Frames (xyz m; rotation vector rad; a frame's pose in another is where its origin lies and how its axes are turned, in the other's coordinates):
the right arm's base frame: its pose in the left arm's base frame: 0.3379 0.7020 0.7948 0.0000 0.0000 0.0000
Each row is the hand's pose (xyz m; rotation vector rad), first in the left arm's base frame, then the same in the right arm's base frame.
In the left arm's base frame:
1: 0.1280 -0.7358 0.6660 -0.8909 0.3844 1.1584
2: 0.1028 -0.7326 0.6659 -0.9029 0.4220 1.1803
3: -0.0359 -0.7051 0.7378 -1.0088 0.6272 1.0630
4: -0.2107 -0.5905 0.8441 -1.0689 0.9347 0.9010
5: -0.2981 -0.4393 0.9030 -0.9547 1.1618 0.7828
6: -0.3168 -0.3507 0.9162 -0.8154 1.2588 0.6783
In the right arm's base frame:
1: -0.2099 -1.4378 -0.1288 -0.8909 0.3844 1.1584
2: -0.2351 -1.4346 -0.1289 -0.9029 0.4220 1.1803
3: -0.3738 -1.4071 -0.0570 -1.0088 0.6272 1.0630
4: -0.5486 -1.2925 0.0493 -1.0689 0.9347 0.9010
5: -0.6360 -1.1413 0.1082 -0.9547 1.1618 0.7828
6: -0.6547 -1.0527 0.1214 -0.8154 1.2588 0.6783

